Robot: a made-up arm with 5 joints.
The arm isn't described. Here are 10 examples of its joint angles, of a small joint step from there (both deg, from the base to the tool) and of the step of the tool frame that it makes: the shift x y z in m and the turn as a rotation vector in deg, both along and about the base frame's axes.
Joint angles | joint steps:
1: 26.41 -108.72 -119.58 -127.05 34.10 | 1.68 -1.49 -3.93 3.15 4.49
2: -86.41 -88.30 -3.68 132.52 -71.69 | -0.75 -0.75 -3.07 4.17 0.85
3: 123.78 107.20 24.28 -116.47 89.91 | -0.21 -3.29 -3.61 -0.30 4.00
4: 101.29 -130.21 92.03 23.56 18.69 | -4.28 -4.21 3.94 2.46 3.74
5: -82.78 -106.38 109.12 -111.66 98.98 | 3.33 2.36 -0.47 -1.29 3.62
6: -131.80 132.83 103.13 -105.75 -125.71 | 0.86 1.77 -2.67 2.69 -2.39
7: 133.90 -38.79 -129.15 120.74 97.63 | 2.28 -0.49 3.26 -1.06 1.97
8: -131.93 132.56 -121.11 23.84 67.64 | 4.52 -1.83 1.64 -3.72 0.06
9: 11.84 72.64 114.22 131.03 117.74 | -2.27 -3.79 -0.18 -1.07 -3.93
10: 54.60 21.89 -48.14 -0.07 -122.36 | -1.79 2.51 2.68 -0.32 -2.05
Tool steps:
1: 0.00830 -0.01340 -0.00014 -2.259 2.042 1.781
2: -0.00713 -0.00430 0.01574 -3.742 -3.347 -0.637
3: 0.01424 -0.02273 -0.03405 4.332 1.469 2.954
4: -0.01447 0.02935 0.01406 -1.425 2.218 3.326
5: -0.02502 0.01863 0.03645 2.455 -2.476 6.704
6: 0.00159 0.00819 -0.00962 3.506 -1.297 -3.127
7: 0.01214 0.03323 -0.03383 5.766 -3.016 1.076
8: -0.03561 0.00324 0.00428 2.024 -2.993 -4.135
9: 0.01098 0.02113 -0.00842 -2.483 6.505 0.045
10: -0.00967 0.00995 0.04618 -1.753 -4.594 -1.305
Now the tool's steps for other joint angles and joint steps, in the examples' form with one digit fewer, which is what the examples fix.
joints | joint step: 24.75 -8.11 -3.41 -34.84 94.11 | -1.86 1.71 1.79 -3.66 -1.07
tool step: -0.0185 0.0458 0.0181 -4.20 -2.31 1.28
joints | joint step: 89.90 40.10 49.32 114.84 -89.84 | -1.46 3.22 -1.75 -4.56 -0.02
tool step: -0.0182 0.0001 0.0126 -2.54 3.21 -6.66
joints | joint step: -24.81 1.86 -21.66 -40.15 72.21 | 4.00 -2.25 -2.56 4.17 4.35
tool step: 0.0165 -0.0810 0.0284 3.87 1.15 -3.26
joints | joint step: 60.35 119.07 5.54 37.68 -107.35 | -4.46 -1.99 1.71 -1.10 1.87
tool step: 0.0110 0.0247 0.0479 -4.58 3.77 -0.39
